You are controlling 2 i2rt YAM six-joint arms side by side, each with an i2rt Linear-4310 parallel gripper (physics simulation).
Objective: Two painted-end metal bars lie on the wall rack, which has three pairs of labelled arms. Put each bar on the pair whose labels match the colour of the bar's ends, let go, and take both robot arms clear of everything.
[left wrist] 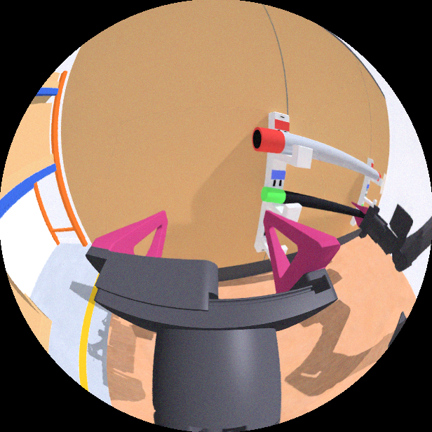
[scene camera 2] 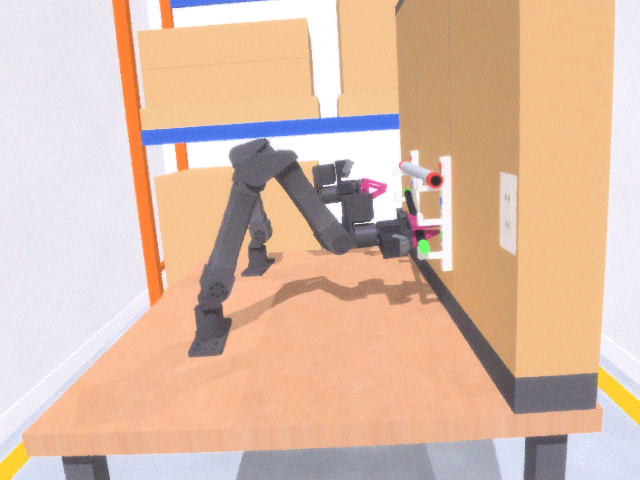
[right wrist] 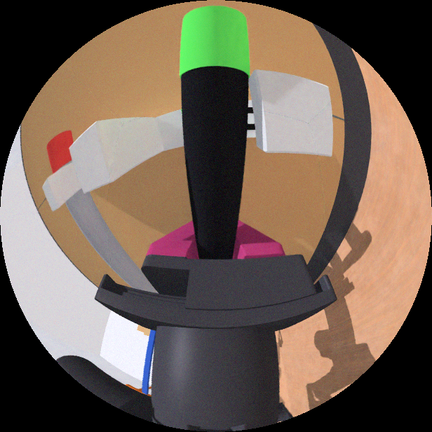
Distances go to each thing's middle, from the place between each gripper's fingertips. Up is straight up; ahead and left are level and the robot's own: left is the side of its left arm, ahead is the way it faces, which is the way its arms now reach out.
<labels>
My left hand is 12 cm short of the white outlet plate [scene camera 2: 508, 181], 88 cm to the left of it and 5 cm below it.
The white outlet plate is 450 mm to the right of my right hand, 100 mm above it and 20 mm ahead of it.
</labels>
